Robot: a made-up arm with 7 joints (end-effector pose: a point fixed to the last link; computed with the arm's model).
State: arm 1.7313 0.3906 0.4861 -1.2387 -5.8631 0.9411 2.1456
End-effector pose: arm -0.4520 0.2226 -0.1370 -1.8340 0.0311 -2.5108
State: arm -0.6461 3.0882 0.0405 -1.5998 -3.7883 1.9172 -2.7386
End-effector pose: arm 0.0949 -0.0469 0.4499 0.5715 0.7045 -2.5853
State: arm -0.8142 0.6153 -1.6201 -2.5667 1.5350 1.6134 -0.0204
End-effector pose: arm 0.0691 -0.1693 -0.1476 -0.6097 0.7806 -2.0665
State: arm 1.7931 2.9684 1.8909 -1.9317 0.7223 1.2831 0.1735
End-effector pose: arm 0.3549 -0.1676 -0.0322 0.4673 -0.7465 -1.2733
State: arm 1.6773 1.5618 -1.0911 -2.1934 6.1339 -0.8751 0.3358
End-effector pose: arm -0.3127 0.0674 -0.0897 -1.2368 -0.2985 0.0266
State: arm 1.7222 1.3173 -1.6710 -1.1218 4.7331 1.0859 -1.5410
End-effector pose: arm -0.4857 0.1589 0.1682 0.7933 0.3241 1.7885
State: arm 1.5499 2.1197 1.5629 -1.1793 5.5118 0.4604 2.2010
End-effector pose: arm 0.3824 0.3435 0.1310 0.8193 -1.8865 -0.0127
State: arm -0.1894 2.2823 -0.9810 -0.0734 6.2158 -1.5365 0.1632
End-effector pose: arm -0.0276 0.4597 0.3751 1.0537 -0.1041 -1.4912
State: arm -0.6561 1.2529 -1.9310 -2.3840 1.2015 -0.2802 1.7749
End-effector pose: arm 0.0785 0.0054 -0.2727 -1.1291 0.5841 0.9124
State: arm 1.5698 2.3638 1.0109 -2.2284 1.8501 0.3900 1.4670
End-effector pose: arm 0.2823 0.0592 -0.1466 -0.4912 0.1347 0.7632
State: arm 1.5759 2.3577 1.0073 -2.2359 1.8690 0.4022 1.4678
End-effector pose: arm 0.2790 0.0604 -0.1482 -0.4813 0.1613 0.7839
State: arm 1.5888 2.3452 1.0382 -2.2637 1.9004 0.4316 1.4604
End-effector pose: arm 0.2748 0.0548 -0.1432 -0.4850 0.2011 0.7819
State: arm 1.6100 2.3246 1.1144 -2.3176 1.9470 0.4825 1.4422
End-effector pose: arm 0.2688 0.0413 -0.1289 -0.5046 0.2545 0.7442
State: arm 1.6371 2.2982 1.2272 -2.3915 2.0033 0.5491 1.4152
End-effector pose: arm 0.2599 0.0234 -0.1064 -0.5316 0.3106 0.6678
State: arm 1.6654 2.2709 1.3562 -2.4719 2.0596 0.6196 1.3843
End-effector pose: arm 0.2479 0.0058 -0.0803 -0.5542 0.3547 0.5635
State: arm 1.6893 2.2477 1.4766 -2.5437 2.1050 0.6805 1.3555
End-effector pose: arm 0.2345 -0.0081 -0.0564 -0.5661 0.3771 0.4542
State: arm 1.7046 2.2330 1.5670 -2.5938 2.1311 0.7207 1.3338
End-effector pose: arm 0.2236 -0.0171 -0.0391 -0.5708 0.3773 0.3649
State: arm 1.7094 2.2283 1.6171 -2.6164 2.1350 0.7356 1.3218
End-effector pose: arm 0.2183 -0.0219 -0.0295 -0.5761 0.3601 0.3101
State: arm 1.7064 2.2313 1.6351 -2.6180 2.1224 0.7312 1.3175
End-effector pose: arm 0.2182 -0.0242 -0.0254 -0.5851 0.3337 0.2836
